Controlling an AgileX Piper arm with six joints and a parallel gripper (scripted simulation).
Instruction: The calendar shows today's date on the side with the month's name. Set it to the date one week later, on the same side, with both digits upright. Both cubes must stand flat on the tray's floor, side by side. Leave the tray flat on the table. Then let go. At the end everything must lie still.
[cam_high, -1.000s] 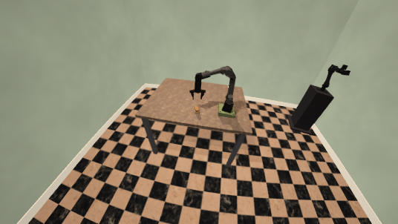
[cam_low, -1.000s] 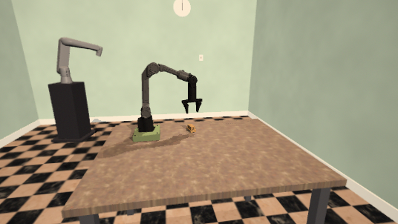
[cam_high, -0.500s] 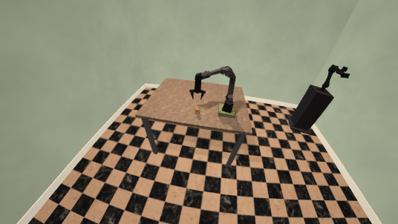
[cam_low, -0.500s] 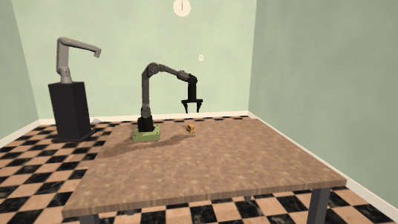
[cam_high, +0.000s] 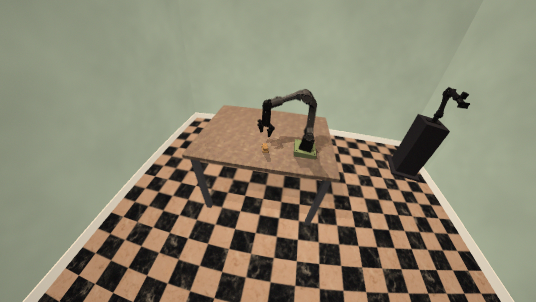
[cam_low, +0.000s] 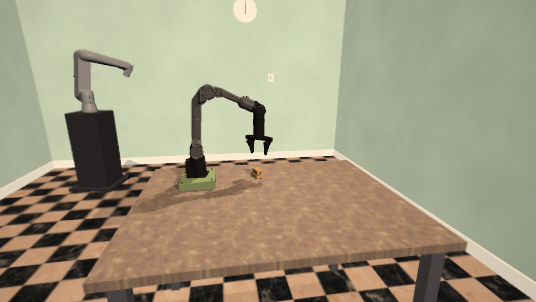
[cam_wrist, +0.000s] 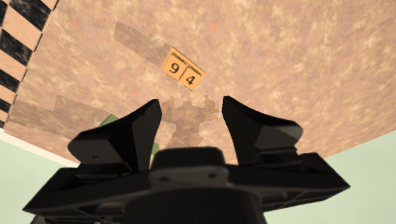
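Now: the orange tray 120 mm below my hand, 10 mm to the left of it and 10 mm behind it.
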